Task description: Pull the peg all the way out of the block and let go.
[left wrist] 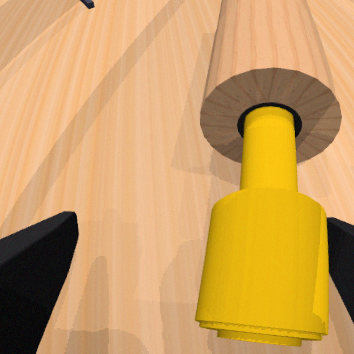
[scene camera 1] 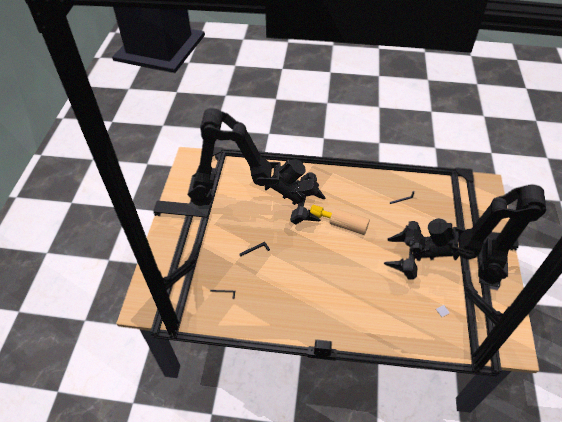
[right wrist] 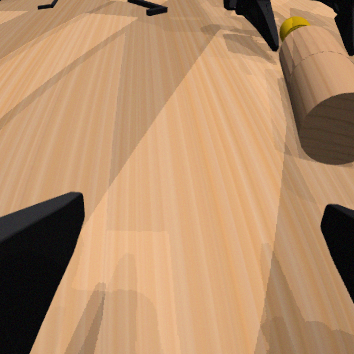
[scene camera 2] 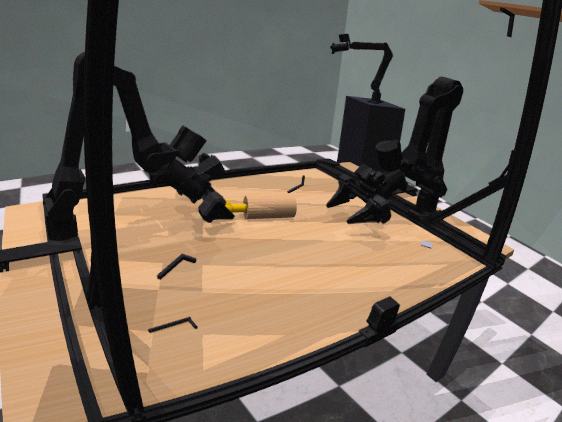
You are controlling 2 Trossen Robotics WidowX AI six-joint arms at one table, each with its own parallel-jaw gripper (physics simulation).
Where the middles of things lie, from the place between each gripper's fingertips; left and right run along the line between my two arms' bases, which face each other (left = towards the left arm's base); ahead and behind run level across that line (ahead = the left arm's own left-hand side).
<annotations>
Right now the round wooden block (scene camera 2: 267, 206) is 9 cm ahead of my right hand, 14 cm to the left of it and 1 cm below it. The rest, counted from my right hand: yellow peg (left wrist: 265, 273) 10 cm ahead, 21 cm to the left, 1 cm below.
I see my left gripper 3 cm to the left of the yellow peg, 2 cm past it and 1 cm below it. Round my left hand: round wooden block (10 cm to the right, 3 cm behind, 1 cm above).
</annotations>
